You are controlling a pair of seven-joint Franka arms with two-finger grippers.
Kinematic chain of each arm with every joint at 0, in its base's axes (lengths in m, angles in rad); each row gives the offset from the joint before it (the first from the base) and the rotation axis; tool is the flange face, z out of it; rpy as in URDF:
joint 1: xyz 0 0 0.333 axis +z
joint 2: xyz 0 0 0 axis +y
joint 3: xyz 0 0 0.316 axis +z
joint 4: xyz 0.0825 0 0 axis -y
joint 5: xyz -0.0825 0 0.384 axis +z
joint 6: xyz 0 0 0 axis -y
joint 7: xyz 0.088 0 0 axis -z
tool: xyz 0 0 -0.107 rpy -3.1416 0 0
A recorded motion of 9 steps. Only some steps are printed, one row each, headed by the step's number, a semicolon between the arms.
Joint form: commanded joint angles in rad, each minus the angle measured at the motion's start. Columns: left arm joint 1, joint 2, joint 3, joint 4, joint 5, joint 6, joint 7; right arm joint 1, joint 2, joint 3, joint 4, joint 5, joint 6, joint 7.
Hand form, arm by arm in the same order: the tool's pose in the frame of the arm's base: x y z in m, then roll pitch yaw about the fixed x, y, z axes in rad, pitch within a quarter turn. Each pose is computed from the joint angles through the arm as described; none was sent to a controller.
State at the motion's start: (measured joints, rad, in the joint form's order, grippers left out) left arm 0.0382 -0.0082 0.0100 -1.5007 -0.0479 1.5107 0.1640; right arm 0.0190 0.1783 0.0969 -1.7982 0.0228 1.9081 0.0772
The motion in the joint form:
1: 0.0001 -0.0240 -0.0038 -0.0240 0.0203 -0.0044 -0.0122; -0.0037 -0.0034 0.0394 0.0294 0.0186 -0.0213 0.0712
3: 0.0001 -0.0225 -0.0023 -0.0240 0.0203 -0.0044 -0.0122; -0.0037 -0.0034 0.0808 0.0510 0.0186 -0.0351 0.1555
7: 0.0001 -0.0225 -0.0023 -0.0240 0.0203 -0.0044 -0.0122; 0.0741 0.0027 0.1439 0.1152 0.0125 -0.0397 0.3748
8: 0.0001 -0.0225 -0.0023 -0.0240 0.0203 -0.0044 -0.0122; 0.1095 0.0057 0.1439 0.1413 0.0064 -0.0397 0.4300
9: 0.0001 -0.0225 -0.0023 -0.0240 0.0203 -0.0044 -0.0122; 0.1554 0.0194 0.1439 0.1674 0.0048 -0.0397 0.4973
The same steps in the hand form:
1: 0.5377 0.0209 0.6580 3.1163 -0.0179 -0.1090; 0.5987 0.0904 0.4560 -3.0882 0.0644 -0.0104
3: 0.5382 0.0217 0.6572 3.1160 -0.0164 -0.1075; 0.5967 0.1140 0.4657 -3.0846 0.0618 -0.0531
7: 0.5382 0.0217 0.6572 3.1160 -0.0164 -0.1075; 0.5852 0.1961 0.4935 -3.0686 0.0255 -0.1314
8: 0.5382 0.0217 0.6572 3.1160 -0.0164 -0.1075; 0.5819 0.2170 0.5043 -3.0632 0.0067 -0.1504
9: 0.5382 0.0217 0.6572 3.1160 -0.0164 -0.1075; 0.5769 0.2445 0.5086 -3.0554 0.0023 -0.1723

